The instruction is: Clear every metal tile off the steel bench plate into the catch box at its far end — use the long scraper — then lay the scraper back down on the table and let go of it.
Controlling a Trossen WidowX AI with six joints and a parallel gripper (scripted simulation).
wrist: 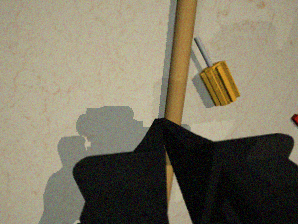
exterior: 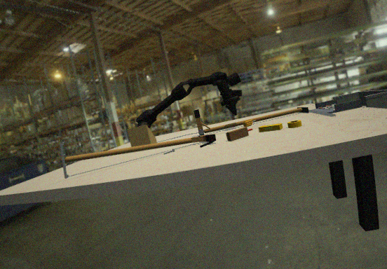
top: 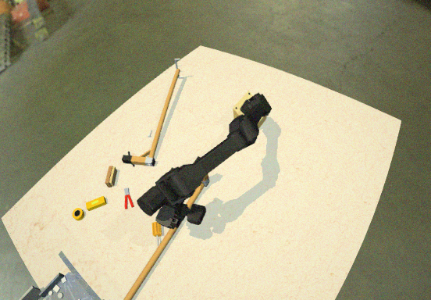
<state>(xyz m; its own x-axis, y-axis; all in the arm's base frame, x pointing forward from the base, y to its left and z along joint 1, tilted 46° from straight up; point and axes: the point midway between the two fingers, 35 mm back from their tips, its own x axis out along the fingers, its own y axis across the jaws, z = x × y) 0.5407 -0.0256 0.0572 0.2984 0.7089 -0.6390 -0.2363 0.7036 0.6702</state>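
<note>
My gripper tip is 7 cm to the left of the screwdriver, 5 cm short of it and 5 cm above it. Round my gripper tip: yellow tape roll (41 cm to the right, 18 cm ahead, 6 cm below); yellow level (38 cm to the right, 9 cm ahead, 5 cm below); wooden block (39 cm to the right, 5 cm below, 4 cm behind).
</note>
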